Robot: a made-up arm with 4 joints. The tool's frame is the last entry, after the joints. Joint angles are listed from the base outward.
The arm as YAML. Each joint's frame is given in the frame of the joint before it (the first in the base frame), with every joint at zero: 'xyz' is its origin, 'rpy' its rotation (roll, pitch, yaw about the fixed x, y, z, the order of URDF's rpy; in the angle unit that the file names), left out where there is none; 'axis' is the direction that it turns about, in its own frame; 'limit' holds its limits. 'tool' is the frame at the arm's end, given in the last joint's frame.
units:
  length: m
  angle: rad
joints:
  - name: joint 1
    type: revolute
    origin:
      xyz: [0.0, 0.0, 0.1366]
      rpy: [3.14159, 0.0, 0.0]
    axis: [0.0, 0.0, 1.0]
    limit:
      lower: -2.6
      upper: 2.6
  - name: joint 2
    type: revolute
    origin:
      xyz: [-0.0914, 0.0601, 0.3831]
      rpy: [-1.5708, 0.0, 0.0]
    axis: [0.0, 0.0, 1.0]
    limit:
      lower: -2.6
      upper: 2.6
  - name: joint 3
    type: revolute
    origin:
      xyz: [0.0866, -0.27, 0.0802]
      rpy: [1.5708, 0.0, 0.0]
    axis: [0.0, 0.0, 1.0]
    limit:
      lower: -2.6
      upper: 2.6
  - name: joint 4
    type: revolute
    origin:
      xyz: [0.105, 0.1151, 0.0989]
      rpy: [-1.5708, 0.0, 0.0]
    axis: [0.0, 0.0, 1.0]
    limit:
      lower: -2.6
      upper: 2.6
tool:
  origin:
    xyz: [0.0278, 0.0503, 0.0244]
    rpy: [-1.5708, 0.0, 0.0]
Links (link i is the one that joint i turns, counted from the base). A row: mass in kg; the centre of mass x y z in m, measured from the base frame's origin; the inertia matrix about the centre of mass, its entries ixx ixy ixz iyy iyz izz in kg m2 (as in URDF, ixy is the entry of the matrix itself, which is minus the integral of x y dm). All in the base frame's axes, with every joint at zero. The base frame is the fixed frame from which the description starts. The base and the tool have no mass.
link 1: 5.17; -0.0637 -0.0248 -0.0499; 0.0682 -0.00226 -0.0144 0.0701 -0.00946 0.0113
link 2: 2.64; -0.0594 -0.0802 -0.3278; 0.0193 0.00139 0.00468 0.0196 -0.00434 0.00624
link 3: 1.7; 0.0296 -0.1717 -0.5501; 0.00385 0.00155 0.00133 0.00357 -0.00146 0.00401
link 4: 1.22; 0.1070 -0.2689 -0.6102; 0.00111 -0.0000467 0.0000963 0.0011 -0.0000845 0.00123
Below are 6 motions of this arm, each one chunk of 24 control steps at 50 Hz.
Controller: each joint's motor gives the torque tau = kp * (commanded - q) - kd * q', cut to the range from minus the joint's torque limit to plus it. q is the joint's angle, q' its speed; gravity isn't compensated. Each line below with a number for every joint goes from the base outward.
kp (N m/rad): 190 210 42 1.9
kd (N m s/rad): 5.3 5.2 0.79 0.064
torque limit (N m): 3.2 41 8.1 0.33
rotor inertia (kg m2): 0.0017 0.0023 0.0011 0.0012
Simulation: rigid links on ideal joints. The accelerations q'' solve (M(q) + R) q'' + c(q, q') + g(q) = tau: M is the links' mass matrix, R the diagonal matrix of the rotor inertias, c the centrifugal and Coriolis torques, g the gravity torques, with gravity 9.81 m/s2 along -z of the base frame. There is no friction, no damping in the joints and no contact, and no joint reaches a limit. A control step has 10 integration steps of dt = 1/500 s. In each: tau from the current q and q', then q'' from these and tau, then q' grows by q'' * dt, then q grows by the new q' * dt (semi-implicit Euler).
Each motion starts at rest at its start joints. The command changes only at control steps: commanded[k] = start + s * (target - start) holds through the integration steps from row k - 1 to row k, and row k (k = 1, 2, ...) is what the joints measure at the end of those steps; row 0 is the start. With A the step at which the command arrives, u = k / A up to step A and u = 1 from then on. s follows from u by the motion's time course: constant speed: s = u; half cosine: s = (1 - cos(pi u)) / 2; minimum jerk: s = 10 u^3 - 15 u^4 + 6 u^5; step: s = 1 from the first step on.
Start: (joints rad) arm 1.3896 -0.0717 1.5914 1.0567
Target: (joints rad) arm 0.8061 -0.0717 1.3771 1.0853
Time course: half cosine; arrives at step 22
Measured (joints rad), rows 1 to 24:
1: 1.3887 -0.0724 1.5910 1.0585
2: 1.3852 -0.0745 1.5909 1.0621
3: 1.3780 -0.0776 1.5916 1.0666
4: 1.3670 -0.0812 1.5915 1.0715
5: 1.3526 -0.0845 1.5883 1.0762
6: 1.3351 -0.0870 1.5811 1.0802
7: 1.3147 -0.0884 1.5696 1.0831
8: 1.2908 -0.0888 1.5552 1.0846
9: 1.2625 -0.0889 1.5397 1.0849
10: 1.2291 -0.0890 1.5238 1.0846
11: 1.1903 -0.0893 1.5080 1.0843
12: 1.1462 -0.0900 1.4922 1.0841
13: 1.0968 -0.0908 1.4765 1.0841
14: 1.0434 -0.0913 1.4599 1.0839
15: 0.9913 -0.0893 1.4381 1.0826
16: 0.9439 -0.0842 1.4119 1.0790
17: 0.9011 -0.0767 1.3862 1.0734
18: 0.8614 -0.0690 1.3654 1.0675
19: 0.8221 -0.0634 1.3528 1.0635
20: 0.7827 -0.0609 1.3475 1.0628
21: 0.7448 -0.0608 1.3465 1.0650
22: 0.7106 -0.0617 1.3472 1.0690
23: 0.6816 -0.0625 1.3483 1.0732
24: 0.6584 -0.0629 1.3491 1.0767

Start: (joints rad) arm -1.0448 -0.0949 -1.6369 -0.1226
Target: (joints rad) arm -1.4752 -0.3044 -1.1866 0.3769
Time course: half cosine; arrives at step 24
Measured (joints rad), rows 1 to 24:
1: -1.0474 -0.0982 -1.6307 -0.1278
2: -1.0510 -0.1046 -1.6211 -0.1381
3: -1.0560 -0.1125 -1.6115 -0.1470
4: -1.0640 -0.1214 -1.6019 -0.1498
5: -1.0759 -0.1310 -1.5908 -0.1449
6: -1.0914 -0.1412 -1.5770 -0.1320
7: -1.1102 -0.1516 -1.5593 -0.1124
8: -1.1317 -0.1623 -1.5373 -0.0873
9: -1.1554 -0.1732 -1.5112 -0.0582
10: -1.1809 -0.1843 -1.4820 -0.0262
11: -1.2077 -0.1956 -1.4507 0.0078
12: -1.2355 -0.2071 -1.4187 0.0430
13: -1.2638 -0.2190 -1.3870 0.0786
14: -1.2920 -0.2311 -1.3565 0.1139
15: -1.3196 -0.2433 -1.3275 0.1483
16: -1.3461 -0.2554 -1.3005 0.1811
17: -1.3710 -0.2673 -1.2755 0.2120
18: -1.3939 -0.2785 -1.2527 0.2406
19: -1.4144 -0.2887 -1.2322 0.2665
20: -1.4322 -0.2976 -1.2142 0.2895
21: -1.4471 -0.3050 -1.1992 0.3094
22: -1.4589 -0.3106 -1.1873 0.3258
23: -1.4674 -0.3143 -1.1791 0.3384
24: -1.4724 -0.3161 -1.1747 0.3469

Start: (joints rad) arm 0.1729 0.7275 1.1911 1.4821
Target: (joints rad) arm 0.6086 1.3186 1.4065 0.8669
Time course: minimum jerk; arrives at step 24
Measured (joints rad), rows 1 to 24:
1: 0.1702 0.7212 1.1889 1.4848
2: 0.1668 0.7110 1.1950 1.4892
3: 0.1668 0.7031 1.2126 1.4941
4: 0.1725 0.7000 1.2362 1.4987
5: 0.1846 0.7031 1.2596 1.5003
6: 0.2025 0.7135 1.2797 1.4955
7: 0.2249 0.7320 1.2961 1.4811
8: 0.2502 0.7586 1.3097 1.4560
9: 0.2770 0.7929 1.3216 1.4207
10: 0.3046 0.8340 1.3325 1.3772
11: 0.3326 0.8803 1.3428 1.3278
12: 0.3608 0.9301 1.3525 1.2750
13: 0.3891 0.9815 1.3618 1.2205
14: 0.4176 1.0328 1.3706 1.1658
15: 0.4463 1.0820 1.3791 1.1124
16: 0.4752 1.1279 1.3873 1.0613
17: 0.5041 1.1689 1.3950 1.0141
18: 0.5326 1.2041 1.4016 0.9717
19: 0.5592 1.2326 1.4066 0.9349
20: 0.5827 1.2541 1.4102 0.9044
21: 0.6020 1.2688 1.4130 0.8805
22: 0.6169 1.2774 1.4164 0.8636
23: 0.6278 1.2807 1.4208 0.8538
24: 0.6347 1.2795 1.4261 0.8504

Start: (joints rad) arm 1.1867 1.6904 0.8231 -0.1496
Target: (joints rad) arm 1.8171 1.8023 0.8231 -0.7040
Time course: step
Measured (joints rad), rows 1 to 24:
1: 1.1868 1.7072 0.8671 -0.1876
2: 1.1902 1.7269 0.9104 -0.2772
3: 1.1973 1.7377 0.9196 -0.4097
4: 1.2079 1.7429 0.9079 -0.5547
5: 1.2216 1.7468 0.8925 -0.6753
6: 1.2385 1.7507 0.8817 -0.7539
7: 1.2586 1.7539 0.8765 -0.7896
8: 1.2822 1.7556 0.8755 -0.7921
9: 1.3095 1.7555 0.8772 -0.7750
10: 1.3404 1.7539 0.8807 -0.7510
11: 1.3748 1.7513 0.8854 -0.7292
12: 1.4126 1.7482 0.8905 -0.7140
13: 1.4536 1.7452 0.8950 -0.7066
14: 1.4976 1.7426 0.8986 -0.7056
15: 1.5445 1.7407 0.9007 -0.7089
16: 1.5942 1.7397 0.9014 -0.7140
17: 1.6468 1.7394 0.9007 -0.7192
18: 1.7024 1.7399 0.8991 -0.7235
19: 1.7604 1.7409 0.8969 -0.7255
20: 1.8158 1.7432 0.8941 -0.7197
21: 1.8679 1.7462 0.8903 -0.7090
22: 1.9168 1.7494 0.8859 -0.6977
23: 1.9627 1.7524 0.8819 -0.6886
24: 2.0056 1.7548 0.8789 -0.6826

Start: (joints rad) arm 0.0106 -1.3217 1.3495 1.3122
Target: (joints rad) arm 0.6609 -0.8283 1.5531 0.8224
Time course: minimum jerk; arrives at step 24
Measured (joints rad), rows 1 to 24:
1: 0.0114 -1.3162 1.3473 1.3121
2: 0.0136 -1.3038 1.3381 1.3122
3: 0.0170 -1.2878 1.3234 1.3106
4: 0.0214 -1.2698 1.3086 1.3045
5: 0.0268 -1.2504 1.2988 1.2919
6: 0.0333 -1.2299 1.2977 1.2731
7: 0.0409 -1.2082 1.3060 1.2499
8: 0.0497 -1.1851 1.3217 1.2240
9: 0.0603 -1.1601 1.3418 1.1961
10: 0.0732 -1.1325 1.3633 1.1664
11: 0.0890 -1.1015 1.3841 1.1346
12: 0.1082 -1.0671 1.4026 1.1005
13: 0.1311 -1.0294 1.4178 1.0641
14: 0.1580 -0.9896 1.4298 1.0262
15: 0.1888 -0.9491 1.4393 0.9876
16: 0.2231 -0.9098 1.4471 0.9498
17: 0.2603 -0.8736 1.4542 0.9143
18: 0.2998 -0.8423 1.4613 0.8824
19: 0.3409 -0.8171 1.4686 0.8552
20: 0.3832 -0.7987 1.4760 0.8334
21: 0.4265 -0.7872 1.4829 0.8170
22: 0.4706 -0.7819 1.4890 0.8058
23: 0.5159 -0.7816 1.4939 0.7991
24: 0.5625 -0.7848 1.4979 0.7958

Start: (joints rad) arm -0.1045 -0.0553 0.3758 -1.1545
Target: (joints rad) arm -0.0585 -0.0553 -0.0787 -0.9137
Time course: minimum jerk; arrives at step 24
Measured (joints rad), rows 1 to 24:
1: -0.1067 -0.0592 0.3712 -1.1578
2: -0.1080 -0.0645 0.3641 -1.1683
3: -0.1073 -0.0684 0.3594 -1.1817
4: -0.1051 -0.0711 0.3562 -1.1926
5: -0.1021 -0.0734 0.3507 -1.1979
6: -0.0984 -0.0757 0.3403 -1.1967
7: -0.0945 -0.0780 0.3240 -1.1898
8: -0.0906 -0.0799 0.3018 -1.1787
9: -0.0869 -0.0812 0.2744 -1.1646
10: -0.0836 -0.0818 0.2426 -1.1483
11: -0.0808 -0.0815 0.2073 -1.1304
12: -0.0785 -0.0805 0.1695 -1.1111
13: -0.0766 -0.0789 0.1304 -1.0909
14: -0.0751 -0.0769 0.0914 -1.0701
15: -0.0739 -0.0747 0.0537 -1.0493
16: -0.0728 -0.0727 0.0186 -1.0292
17: -0.0718 -0.0709 -0.0127 -1.0105
18: -0.0707 -0.0696 -0.0394 -0.9938
19: -0.0696 -0.0688 -0.0608 -0.9798
20: -0.0684 -0.0686 -0.0766 -0.9688
21: -0.0670 -0.0690 -0.0867 -0.9610
22: -0.0657 -0.0699 -0.0918 -0.9564
23: -0.0642 -0.0712 -0.0924 -0.9546
24: -0.0627 -0.0727 -0.0901 -0.9551

